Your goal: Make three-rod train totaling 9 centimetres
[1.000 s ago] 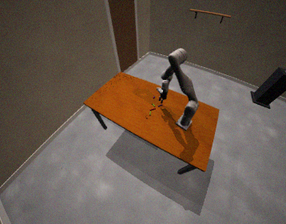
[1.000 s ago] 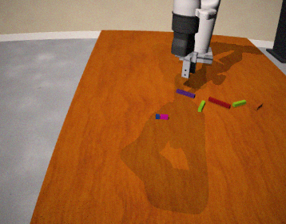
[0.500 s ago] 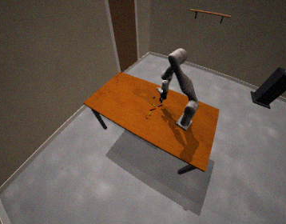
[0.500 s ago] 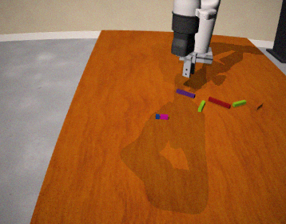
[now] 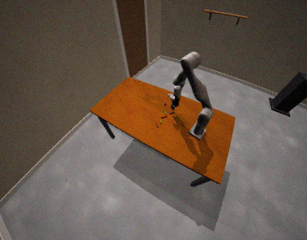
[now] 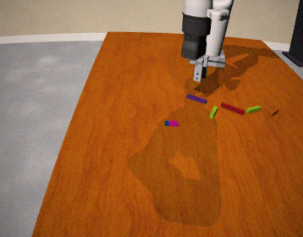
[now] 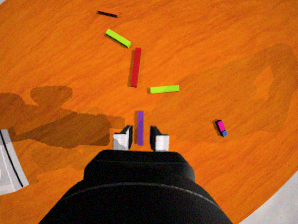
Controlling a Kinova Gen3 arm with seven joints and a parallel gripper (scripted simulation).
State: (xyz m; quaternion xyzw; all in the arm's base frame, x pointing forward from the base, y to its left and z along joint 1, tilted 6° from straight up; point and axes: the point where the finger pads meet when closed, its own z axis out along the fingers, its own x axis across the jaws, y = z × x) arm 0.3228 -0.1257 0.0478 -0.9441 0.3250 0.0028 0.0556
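My gripper is now 8 cm above the purple rod. Round my hand: blue rod 12 cm ahead, 10 cm to the right, 8 cm below; then red rod 9 cm to the left, 8 cm below, 5 cm ahead; then magenta rod 12 cm ahead, 9 cm to the right, 8 cm below.
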